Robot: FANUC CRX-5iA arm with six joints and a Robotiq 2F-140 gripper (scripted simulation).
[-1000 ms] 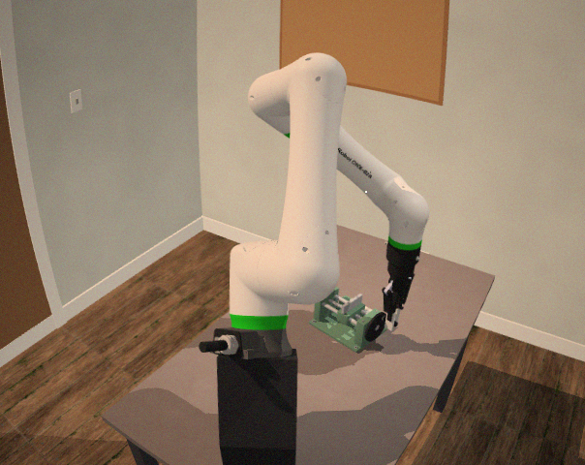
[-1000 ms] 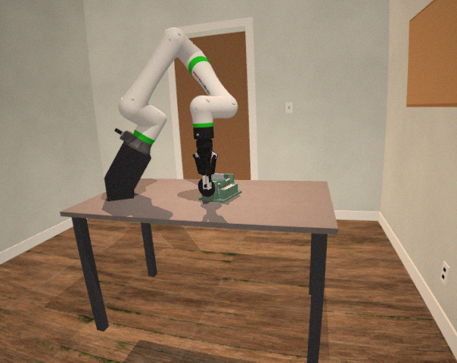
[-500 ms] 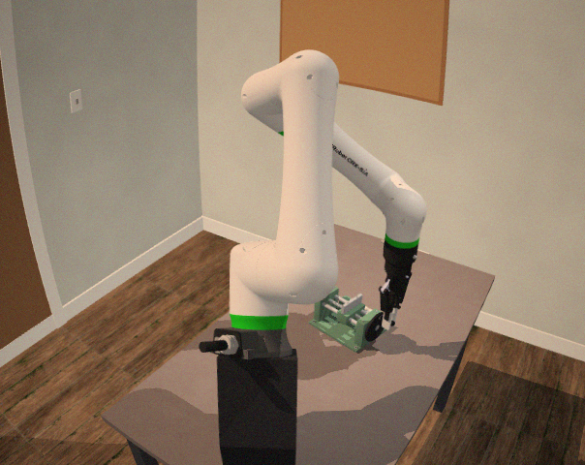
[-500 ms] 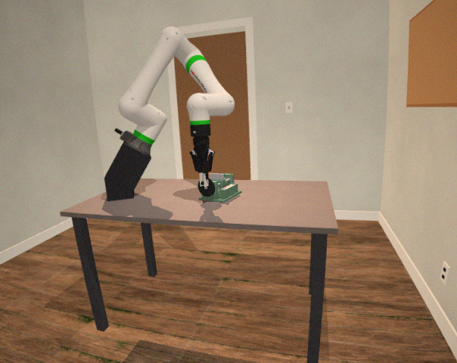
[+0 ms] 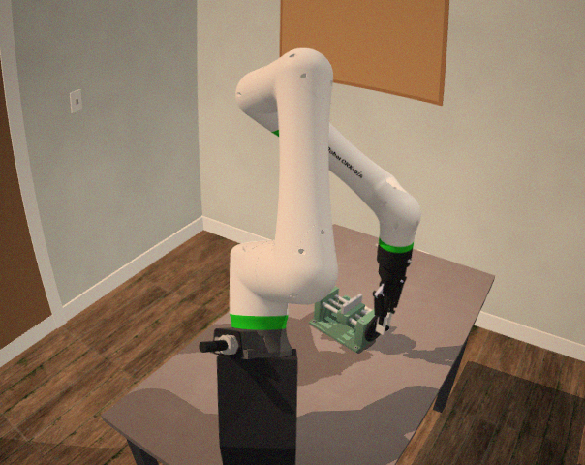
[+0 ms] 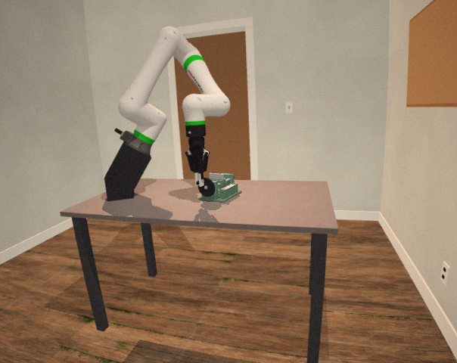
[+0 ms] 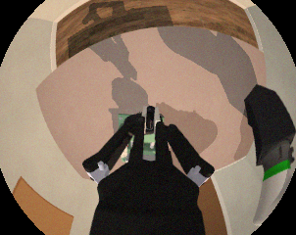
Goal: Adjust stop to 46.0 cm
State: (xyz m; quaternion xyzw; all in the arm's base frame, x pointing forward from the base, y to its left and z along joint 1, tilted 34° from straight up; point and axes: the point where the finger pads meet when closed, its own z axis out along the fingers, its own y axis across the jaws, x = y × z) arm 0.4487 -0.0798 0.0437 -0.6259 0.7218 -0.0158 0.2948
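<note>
Now: hand 20 mm to the right of the black handwheel and 20 mm above it. The rest, counted from my hand: green stop fixture: 30 mm ahead, 130 mm to the left, 30 mm below.
</note>
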